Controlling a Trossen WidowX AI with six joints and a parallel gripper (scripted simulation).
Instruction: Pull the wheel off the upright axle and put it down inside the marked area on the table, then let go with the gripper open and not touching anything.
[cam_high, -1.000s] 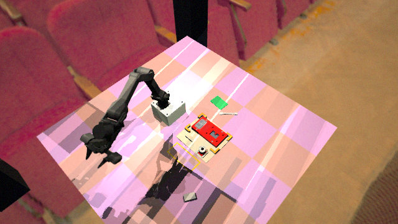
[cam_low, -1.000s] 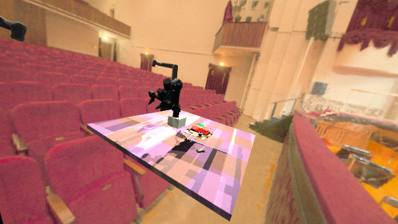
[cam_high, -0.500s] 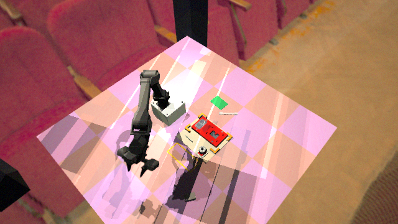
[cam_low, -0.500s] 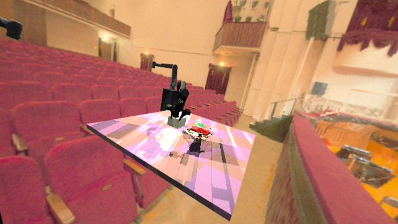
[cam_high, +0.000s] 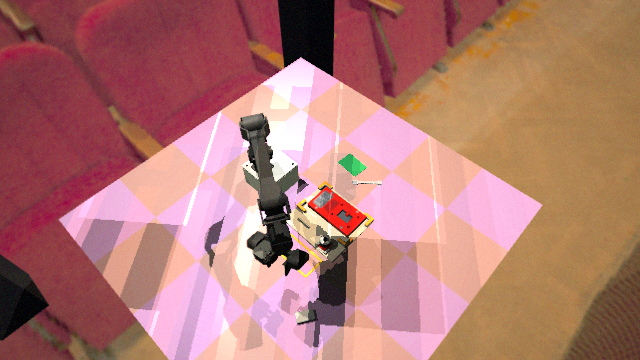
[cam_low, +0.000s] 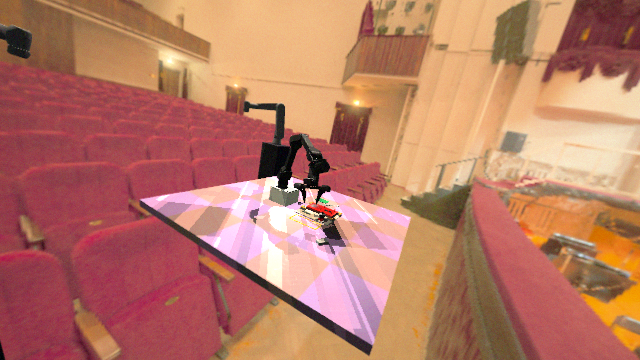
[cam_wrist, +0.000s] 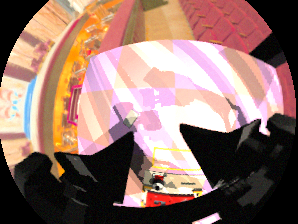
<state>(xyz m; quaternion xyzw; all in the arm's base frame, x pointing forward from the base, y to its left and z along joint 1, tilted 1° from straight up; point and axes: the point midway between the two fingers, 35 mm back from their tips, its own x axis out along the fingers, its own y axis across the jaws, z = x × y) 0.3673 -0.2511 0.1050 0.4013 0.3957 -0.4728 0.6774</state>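
The black wheel lies 22 cm to the left of my gripper tip, 13 cm below it and 1 cm behind it. From my gripper tip the other things lie so: small block: 17 cm below, 11 cm ahead, 1 cm to the right; axle stand: 22 cm to the left, 14 cm below, 1 cm behind; thin white rod: 54 cm to the left, 17 cm below, 8 cm behind.
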